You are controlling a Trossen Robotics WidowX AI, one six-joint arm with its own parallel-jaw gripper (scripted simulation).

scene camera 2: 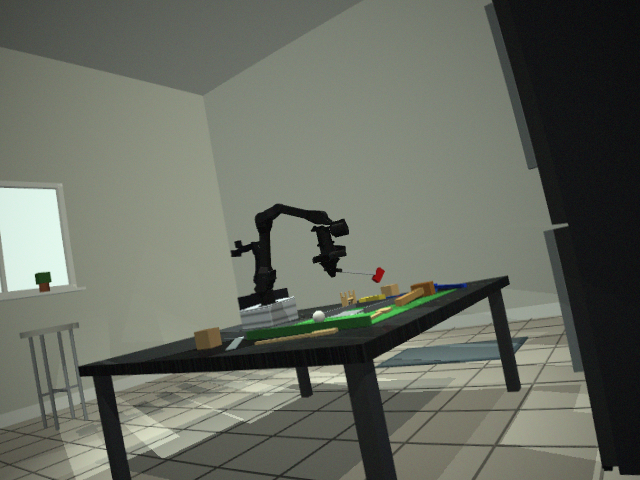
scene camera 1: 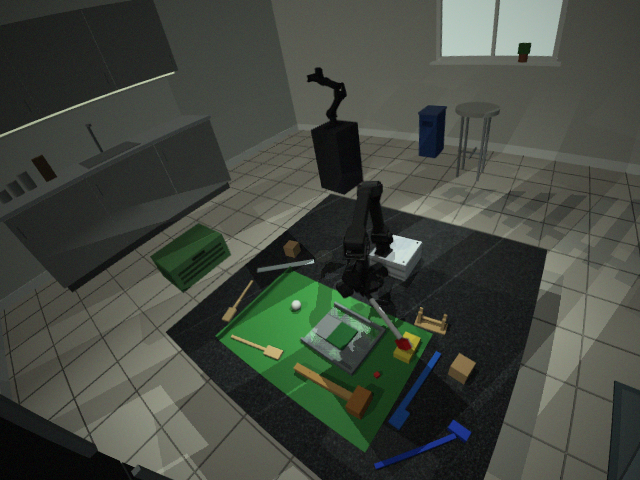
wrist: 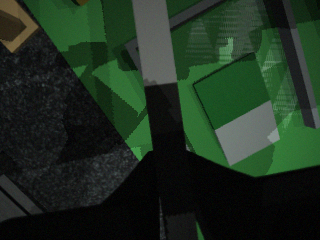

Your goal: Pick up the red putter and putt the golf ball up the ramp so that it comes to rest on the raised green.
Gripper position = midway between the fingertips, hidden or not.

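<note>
My gripper point(scene camera 1: 364, 295) is visible to me, and I find the gripper in the wrist view as well, point(wrist: 164, 155). I can also see a wooden mallet point(scene camera 1: 357, 402), though in the wrist view the mallet is out of frame.
</note>
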